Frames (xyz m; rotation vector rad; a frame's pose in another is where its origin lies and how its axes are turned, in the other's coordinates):
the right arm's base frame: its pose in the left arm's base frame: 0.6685 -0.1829 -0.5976 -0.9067 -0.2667 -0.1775
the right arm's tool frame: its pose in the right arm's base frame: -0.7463 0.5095 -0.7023 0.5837 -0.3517 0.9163
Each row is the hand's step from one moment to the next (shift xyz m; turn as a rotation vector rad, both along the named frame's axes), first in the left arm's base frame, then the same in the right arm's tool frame.
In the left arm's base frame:
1: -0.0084 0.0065 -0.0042 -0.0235 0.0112 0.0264
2: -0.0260 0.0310 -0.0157 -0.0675 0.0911 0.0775
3: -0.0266 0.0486 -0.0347 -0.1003 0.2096 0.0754
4: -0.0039 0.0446 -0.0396 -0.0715 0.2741 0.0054
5: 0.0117 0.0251 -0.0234 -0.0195 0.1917 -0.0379
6: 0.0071 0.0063 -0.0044 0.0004 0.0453 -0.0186
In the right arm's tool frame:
1: -0.0002 0.0114 0.0006 -0.0062 0.0121 0.0345
2: 0.0077 0.0426 0.0022 0.0280 0.0678 0.1161
3: 0.0211 0.0610 -0.0103 0.0994 0.1597 0.1558
4: 0.0323 0.0447 -0.0231 0.1678 0.2053 0.0998
5: 0.0269 0.0158 -0.0185 0.1367 0.1392 0.0221
6: 0.0094 0.0004 -0.0046 0.0355 0.0334 -0.0052

